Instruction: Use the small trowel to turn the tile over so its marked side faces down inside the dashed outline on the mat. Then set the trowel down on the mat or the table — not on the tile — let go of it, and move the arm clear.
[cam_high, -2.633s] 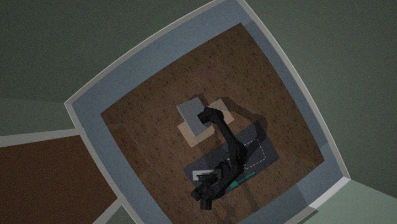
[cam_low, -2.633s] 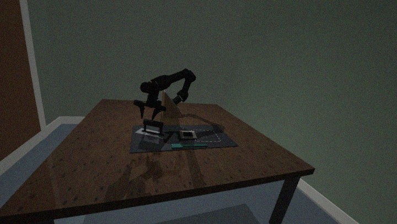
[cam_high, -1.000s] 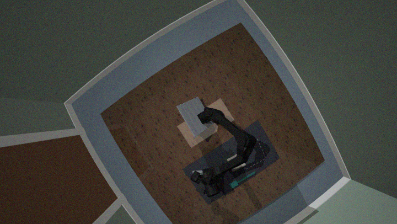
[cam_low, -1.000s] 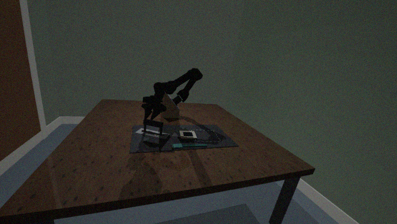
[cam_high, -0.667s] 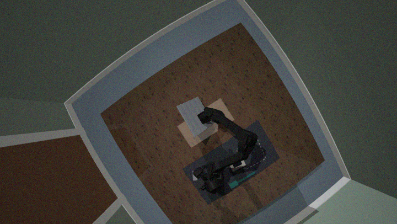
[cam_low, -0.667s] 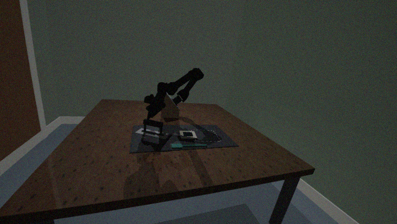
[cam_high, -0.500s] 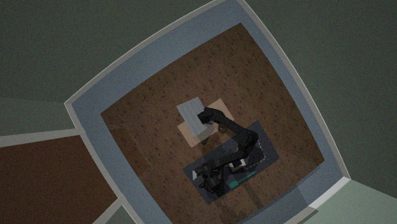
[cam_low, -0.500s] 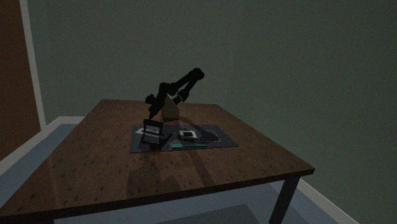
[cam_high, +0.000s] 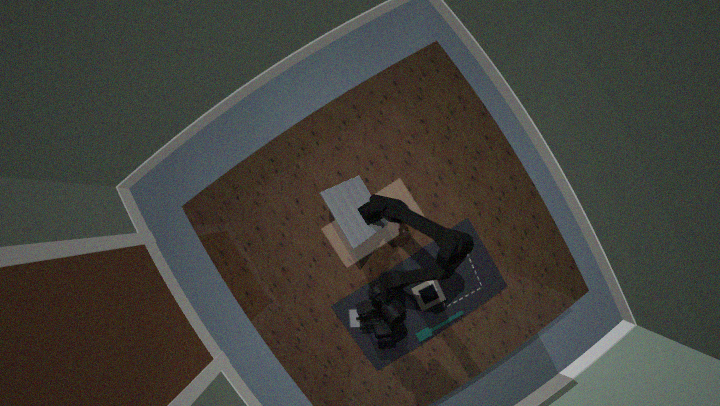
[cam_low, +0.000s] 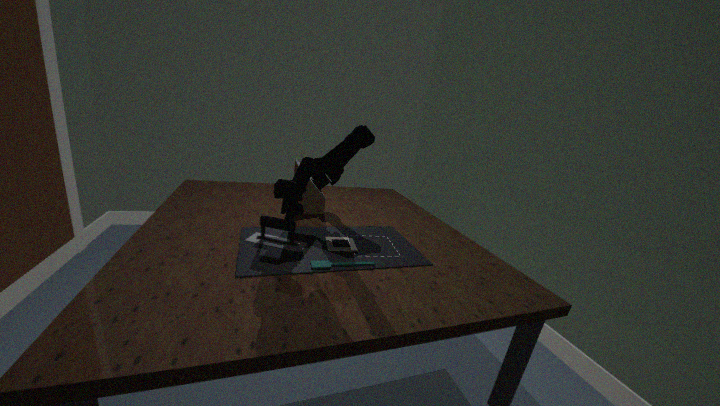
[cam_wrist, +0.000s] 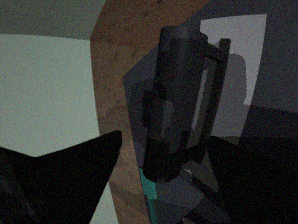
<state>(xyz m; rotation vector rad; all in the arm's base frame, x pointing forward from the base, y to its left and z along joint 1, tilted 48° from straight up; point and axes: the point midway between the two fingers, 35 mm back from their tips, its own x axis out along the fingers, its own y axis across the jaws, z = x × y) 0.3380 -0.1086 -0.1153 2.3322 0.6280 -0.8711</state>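
Right now my gripper tip is 2 cm short of the trowel and 5 cm above it. The rest, counted from my gripper tip: pale square tile (4 cm ahead, 21 cm to the left, 8 cm below); then teal bar (18 cm ahead, 16 cm to the left, 9 cm below); then dark mat (4 cm ahead, 18 cm to the left, 11 cm below).
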